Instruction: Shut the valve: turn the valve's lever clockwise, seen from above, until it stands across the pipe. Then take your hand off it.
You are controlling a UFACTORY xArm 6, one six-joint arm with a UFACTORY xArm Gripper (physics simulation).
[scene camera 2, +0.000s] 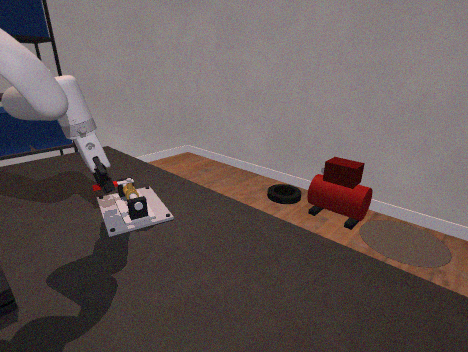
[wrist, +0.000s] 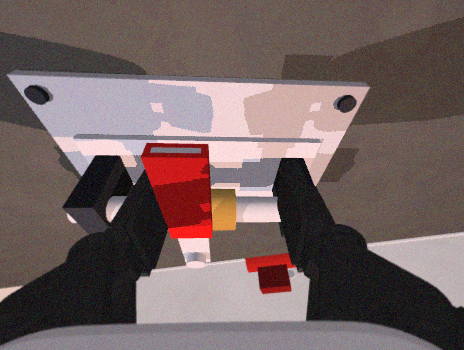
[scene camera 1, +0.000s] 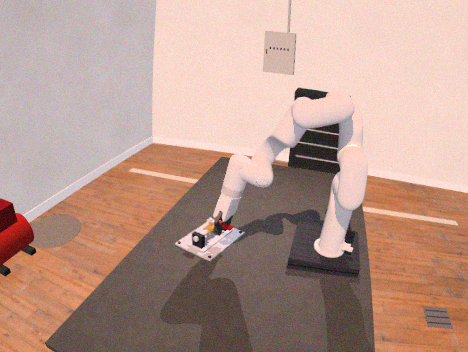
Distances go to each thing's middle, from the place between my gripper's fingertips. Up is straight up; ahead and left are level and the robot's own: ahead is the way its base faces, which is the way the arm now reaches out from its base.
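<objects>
The red valve lever point(wrist: 179, 173) is 1 cm above my hand, 1 cm ahead of it and 2 cm to the right of it. Going by their middles, it is the nearest to my hand of the things named here, the lever. As for the white base plate point(scene camera 2: 114, 223), I find it 6 cm ahead of my hand and 2 cm to the right of it, 7 cm below it.
</objects>
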